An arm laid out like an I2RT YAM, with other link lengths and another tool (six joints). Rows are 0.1 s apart.
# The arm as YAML. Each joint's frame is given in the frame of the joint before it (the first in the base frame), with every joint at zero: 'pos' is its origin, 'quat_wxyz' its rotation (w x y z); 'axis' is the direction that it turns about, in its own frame. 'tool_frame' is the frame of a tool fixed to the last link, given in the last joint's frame.
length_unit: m
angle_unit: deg
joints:
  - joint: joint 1
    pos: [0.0, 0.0, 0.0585]
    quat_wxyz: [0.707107, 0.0, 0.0, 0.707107]
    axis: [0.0, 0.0, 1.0]
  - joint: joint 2
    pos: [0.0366, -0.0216, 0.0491]
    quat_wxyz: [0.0, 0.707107, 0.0, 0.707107]
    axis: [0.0, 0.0, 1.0]
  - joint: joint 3
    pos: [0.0, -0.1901, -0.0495]
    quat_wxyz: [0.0, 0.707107, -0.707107, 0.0]
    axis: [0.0, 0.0, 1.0]
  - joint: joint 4
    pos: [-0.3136, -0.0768, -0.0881]
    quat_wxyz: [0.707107, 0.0, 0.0, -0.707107]
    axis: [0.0, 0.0, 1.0]
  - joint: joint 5
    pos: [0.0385, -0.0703, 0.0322]
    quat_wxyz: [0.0, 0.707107, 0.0, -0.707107]
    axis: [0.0, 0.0, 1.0]
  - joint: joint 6
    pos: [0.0, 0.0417, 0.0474]
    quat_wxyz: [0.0, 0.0, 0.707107, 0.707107]
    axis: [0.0, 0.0, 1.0]
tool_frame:
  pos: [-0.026, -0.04, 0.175]
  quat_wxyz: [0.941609, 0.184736, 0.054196, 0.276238]
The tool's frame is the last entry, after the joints.
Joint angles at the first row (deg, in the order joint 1, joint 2, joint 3, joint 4, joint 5, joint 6):
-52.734, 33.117, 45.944, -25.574, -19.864, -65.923
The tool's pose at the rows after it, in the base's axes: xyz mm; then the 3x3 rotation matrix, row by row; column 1 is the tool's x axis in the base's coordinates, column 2 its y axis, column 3 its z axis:
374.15 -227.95 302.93; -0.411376 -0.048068 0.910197; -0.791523 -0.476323 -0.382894; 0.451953 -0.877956 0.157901
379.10 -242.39 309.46; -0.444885 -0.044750 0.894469; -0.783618 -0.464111 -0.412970; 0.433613 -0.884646 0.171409
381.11 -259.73 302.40; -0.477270 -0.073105 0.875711; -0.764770 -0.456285 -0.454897; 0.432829 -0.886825 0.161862
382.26 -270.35 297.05; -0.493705 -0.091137 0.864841; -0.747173 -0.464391 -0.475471; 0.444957 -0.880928 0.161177
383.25 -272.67 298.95; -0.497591 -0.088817 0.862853; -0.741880 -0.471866 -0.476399; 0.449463 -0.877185 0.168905
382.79 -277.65 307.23; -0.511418 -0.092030 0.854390; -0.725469 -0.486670 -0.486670; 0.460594 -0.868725 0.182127
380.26 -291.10 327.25; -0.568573 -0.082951 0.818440; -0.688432 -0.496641 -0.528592; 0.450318 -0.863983 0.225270
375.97 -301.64 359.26; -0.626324 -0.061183 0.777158; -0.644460 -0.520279 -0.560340; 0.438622 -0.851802 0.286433
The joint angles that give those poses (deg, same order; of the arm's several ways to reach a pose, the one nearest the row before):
-52.734, 36.808, 50.078, -24.617, -19.425, -63.901
-52.734, 40.324, 52.286, -22.594, -17.934, -62.141
-52.735, 42.881, 52.734, -20.923, -15.299, -61.788
-52.735, 44.116, 52.383, -19.162, -13.713, -62.227
-52.734, 44.558, 52.555, -18.370, -13.535, -62.315
-52.734, 45.436, 53.869, -17.845, -12.573, -62.579
-52.734, 47.018, 56.149, -15.998, -9.680, -60.827
-52.733, 48.687, 59.746, -14.331, -6.953, -59.157

